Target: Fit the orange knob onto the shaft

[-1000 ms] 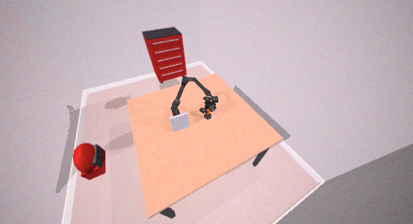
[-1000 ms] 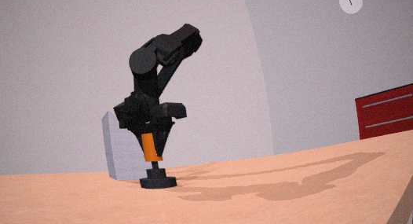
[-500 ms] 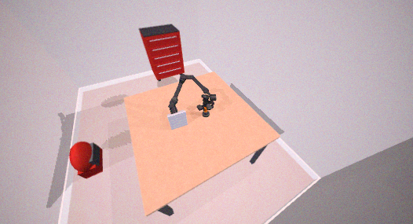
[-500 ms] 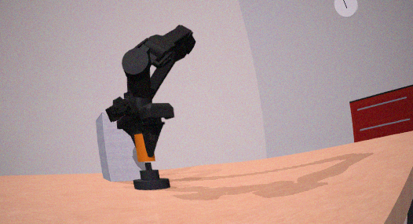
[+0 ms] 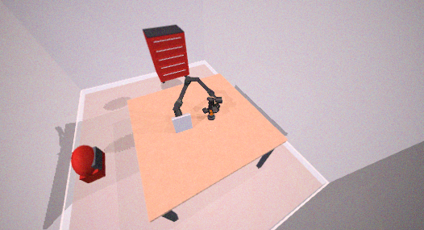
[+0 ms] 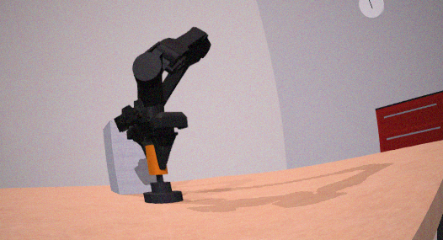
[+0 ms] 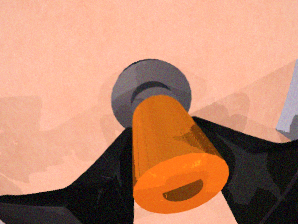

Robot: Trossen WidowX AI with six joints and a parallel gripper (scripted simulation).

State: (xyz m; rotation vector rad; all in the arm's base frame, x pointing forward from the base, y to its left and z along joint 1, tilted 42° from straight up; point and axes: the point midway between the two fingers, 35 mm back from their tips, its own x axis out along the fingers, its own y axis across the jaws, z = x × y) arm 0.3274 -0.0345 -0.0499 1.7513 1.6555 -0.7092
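Now: the orange knob 20 mm above my gripper tip. Also, from my gripper tip: dark pedestal: 40 mm below.
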